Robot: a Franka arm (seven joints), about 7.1 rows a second.
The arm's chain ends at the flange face. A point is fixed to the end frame.
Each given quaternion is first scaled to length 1.
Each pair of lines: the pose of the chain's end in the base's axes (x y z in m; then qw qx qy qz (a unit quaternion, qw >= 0)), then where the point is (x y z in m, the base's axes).
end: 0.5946, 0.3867, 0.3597, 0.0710, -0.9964, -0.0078, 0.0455
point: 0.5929 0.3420 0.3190
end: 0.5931, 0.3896, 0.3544, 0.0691, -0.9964, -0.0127, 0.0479
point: 0.5917 0.3448 0.3138
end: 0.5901, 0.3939, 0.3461, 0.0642, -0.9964, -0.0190, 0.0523
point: 0.5890 0.3487 0.3060
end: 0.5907, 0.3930, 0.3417, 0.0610, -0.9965, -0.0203, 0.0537
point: 0.5897 0.3475 0.3019
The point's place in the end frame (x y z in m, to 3 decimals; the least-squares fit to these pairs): 0.001 0.050 0.034
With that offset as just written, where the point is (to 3 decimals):
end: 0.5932, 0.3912, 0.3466, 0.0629, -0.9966, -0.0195, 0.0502
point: 0.592 0.346 0.307
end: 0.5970, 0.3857, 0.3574, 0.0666, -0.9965, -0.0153, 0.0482
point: 0.596 0.341 0.317
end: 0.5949, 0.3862, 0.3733, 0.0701, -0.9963, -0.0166, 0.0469
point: 0.594 0.341 0.333
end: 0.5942, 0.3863, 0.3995, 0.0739, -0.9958, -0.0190, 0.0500
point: 0.593 0.342 0.358
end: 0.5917, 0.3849, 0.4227, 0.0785, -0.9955, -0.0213, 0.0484
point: 0.591 0.341 0.381
